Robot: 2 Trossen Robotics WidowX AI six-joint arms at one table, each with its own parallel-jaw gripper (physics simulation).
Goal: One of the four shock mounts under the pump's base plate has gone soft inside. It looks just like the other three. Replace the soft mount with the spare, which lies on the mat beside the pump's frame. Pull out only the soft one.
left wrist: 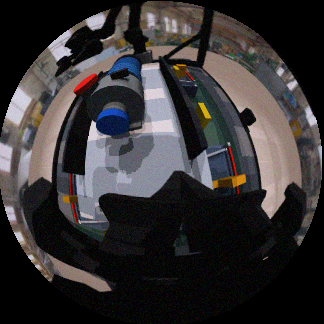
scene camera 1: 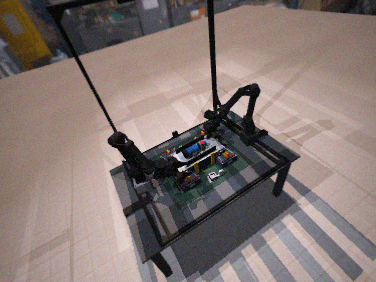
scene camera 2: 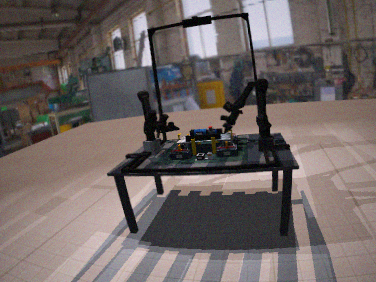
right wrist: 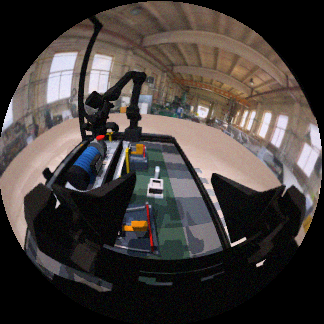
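Note:
The pump [scene camera 1: 191, 150] [scene camera 2: 205, 132] [left wrist: 117, 97] [right wrist: 86, 167], with blue ribs and a red knob, sits on a pale base plate [left wrist: 135, 165]. Slate-blue mount stations with orange tabs and red bars sit at its corners, such as one at the near right [scene camera 1: 227, 158] [right wrist: 140, 163] and one at the near left [scene camera 1: 189, 182] [right wrist: 140, 216]. The mounts' softness cannot be seen. The white spare [scene camera 1: 215, 176] [scene camera 2: 201, 156] [right wrist: 155, 187] lies on the mat before the frame. My left gripper [left wrist: 177, 174] is shut and empty above the plate's right end. My right gripper [right wrist: 174, 176] is open and empty near its left end.
Black rails [left wrist: 186, 115] run along both long sides of the plate. Yellow posts [scene camera 1: 197, 167] [scene camera 2: 213, 145] stand at the frame's front. The green mat [right wrist: 172, 230] lies under the frame. A tall black gantry [scene camera 1: 213, 55] [scene camera 2: 154, 75] rises behind the table.

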